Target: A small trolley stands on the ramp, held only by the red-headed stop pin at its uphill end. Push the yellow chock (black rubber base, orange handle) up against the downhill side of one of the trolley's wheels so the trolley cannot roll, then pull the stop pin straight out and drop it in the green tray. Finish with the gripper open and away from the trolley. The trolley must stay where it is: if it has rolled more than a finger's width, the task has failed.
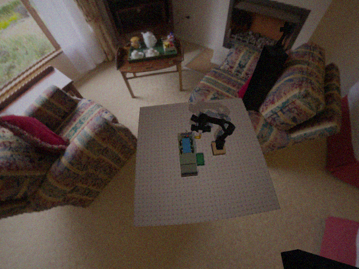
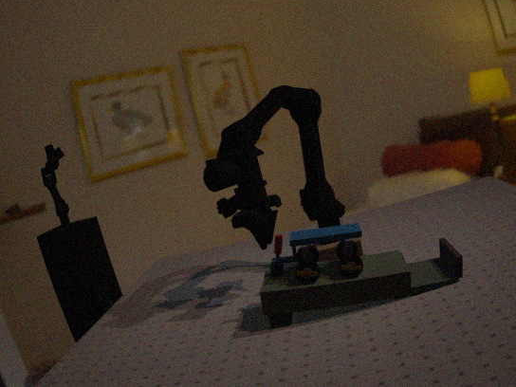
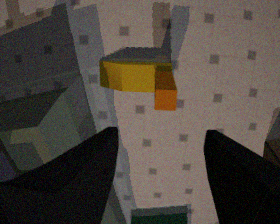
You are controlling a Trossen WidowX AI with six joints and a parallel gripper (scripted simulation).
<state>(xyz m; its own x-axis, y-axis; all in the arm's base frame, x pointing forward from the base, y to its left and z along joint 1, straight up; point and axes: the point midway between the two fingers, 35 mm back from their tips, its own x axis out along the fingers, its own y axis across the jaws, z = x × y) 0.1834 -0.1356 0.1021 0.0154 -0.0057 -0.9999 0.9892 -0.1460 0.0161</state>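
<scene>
Right now my gripper tip is 2 cm short of the yellow chock and 10 cm above it. Also, from my gripper tip: blue-topped trolley (14 cm ahead, 14 cm to the left, 1 cm below); then red-headed stop pin (13 cm ahead, 4 cm to the left, 1 cm above); then dark end wall (13 cm ahead, 40 cm to the left, 9 cm below).
</scene>
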